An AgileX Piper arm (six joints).
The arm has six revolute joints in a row. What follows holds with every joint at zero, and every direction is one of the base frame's. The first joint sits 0.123 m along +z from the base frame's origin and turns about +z. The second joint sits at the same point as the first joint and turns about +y. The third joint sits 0.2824 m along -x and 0.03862 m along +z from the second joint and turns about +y. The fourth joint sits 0.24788 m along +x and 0.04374 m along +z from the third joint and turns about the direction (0.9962, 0, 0.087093). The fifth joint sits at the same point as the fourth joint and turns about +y. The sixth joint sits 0.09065 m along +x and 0.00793 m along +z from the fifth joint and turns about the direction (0.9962, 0, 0.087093). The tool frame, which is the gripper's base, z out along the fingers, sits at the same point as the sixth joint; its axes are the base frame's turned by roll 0, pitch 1.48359 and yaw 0 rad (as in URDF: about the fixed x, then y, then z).
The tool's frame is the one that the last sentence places.
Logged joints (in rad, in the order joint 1, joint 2, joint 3, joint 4, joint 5, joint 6), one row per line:
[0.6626 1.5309 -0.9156 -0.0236 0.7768 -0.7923]
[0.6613 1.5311 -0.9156 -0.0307 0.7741 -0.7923]
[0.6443 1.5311 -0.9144 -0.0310 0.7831 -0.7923]
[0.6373 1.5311 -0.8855 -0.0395 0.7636 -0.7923]
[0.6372 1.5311 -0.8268 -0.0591 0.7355 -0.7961]
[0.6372 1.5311 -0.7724 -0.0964 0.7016 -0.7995]
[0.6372 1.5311 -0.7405 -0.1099 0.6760 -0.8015]
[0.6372 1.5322 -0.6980 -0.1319 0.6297 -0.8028]
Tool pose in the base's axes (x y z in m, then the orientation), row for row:
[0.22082 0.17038 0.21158 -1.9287 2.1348 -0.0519]
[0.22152 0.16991 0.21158 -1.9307 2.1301 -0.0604]
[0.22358 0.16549 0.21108 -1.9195 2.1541 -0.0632]
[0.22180 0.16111 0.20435 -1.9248 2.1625 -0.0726]
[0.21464 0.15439 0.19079 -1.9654 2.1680 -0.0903]
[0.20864 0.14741 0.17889 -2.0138 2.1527 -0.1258]
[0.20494 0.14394 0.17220 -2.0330 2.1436 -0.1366]
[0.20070 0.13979 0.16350 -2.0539 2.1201 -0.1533]
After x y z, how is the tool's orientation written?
As a rotation vector, in radians.
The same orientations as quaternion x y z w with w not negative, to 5 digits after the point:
[-0.66444 0.73544 -0.01788 0.13167]
[-0.66549 0.73423 -0.02082 0.13265]
[-0.65970 0.74032 -0.02172 0.12748]
[-0.65965 0.74111 -0.02488 0.12251]
[-0.66748 0.73629 -0.03067 0.10676]
[-0.67942 0.72628 -0.04244 0.09541]
[-0.68450 0.72173 -0.04599 0.09192]
[-0.69187 0.71417 -0.05164 0.09276]

